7 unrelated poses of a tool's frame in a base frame.
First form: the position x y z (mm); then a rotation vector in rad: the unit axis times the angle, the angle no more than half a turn.
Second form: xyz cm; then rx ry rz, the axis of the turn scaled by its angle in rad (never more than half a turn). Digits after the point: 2 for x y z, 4 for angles.
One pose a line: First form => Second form
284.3 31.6 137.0 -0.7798 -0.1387 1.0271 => 28.43 3.16 13.70 -0.7798 -0.1387 1.0271
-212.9 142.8 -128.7 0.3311 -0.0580 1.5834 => -21.29 14.28 -12.87 0.3311 -0.0580 1.5834
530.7 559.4 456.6 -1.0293 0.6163 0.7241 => 53.07 55.94 45.66 -1.0293 0.6163 0.7241
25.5 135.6 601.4 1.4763 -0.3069 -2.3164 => 2.55 13.56 60.14 1.4763 -0.3069 -2.3164
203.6 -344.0 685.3 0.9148 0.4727 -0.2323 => 20.36 -34.40 68.53 0.9148 0.4727 -0.2323
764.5 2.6 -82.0 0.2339 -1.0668 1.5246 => 76.45 0.26 -8.20 0.2339 -1.0668 1.5246
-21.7 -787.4 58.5 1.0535 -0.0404 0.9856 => -2.17 -78.74 5.85 1.0535 -0.0404 0.9856
